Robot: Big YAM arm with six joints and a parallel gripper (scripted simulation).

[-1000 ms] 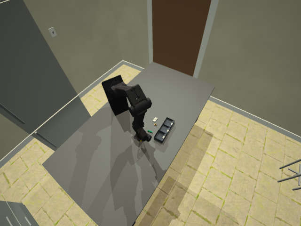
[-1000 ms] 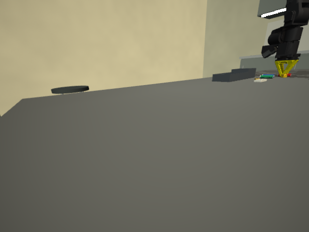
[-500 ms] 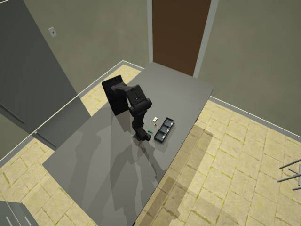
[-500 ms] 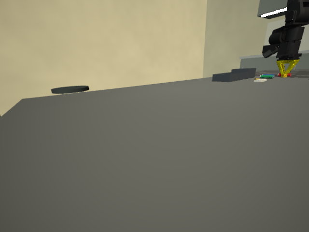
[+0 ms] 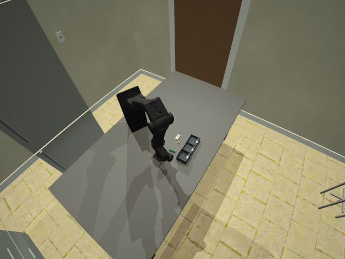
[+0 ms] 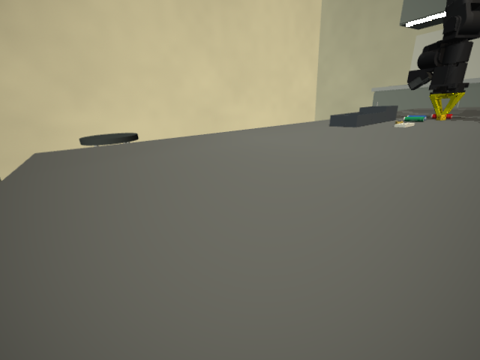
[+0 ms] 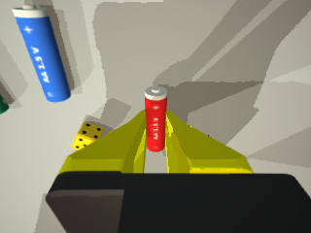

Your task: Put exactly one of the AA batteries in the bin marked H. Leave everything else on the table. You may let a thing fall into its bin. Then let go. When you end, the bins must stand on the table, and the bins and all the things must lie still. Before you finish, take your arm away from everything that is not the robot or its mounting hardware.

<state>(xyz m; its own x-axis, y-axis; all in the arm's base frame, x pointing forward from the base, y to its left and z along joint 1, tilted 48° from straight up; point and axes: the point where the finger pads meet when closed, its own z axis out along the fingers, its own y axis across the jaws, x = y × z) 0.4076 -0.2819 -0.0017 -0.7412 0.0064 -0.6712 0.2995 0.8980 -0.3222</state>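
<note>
The yellow die is 5 cm to the left of my hand and 1 cm ahead of it. From my hand the other things lie so: red AA battery (right at my hand); blue battery (6 cm ahead, 4 cm to the left); green battery (9 cm to the left, 7 cm ahead).
</note>
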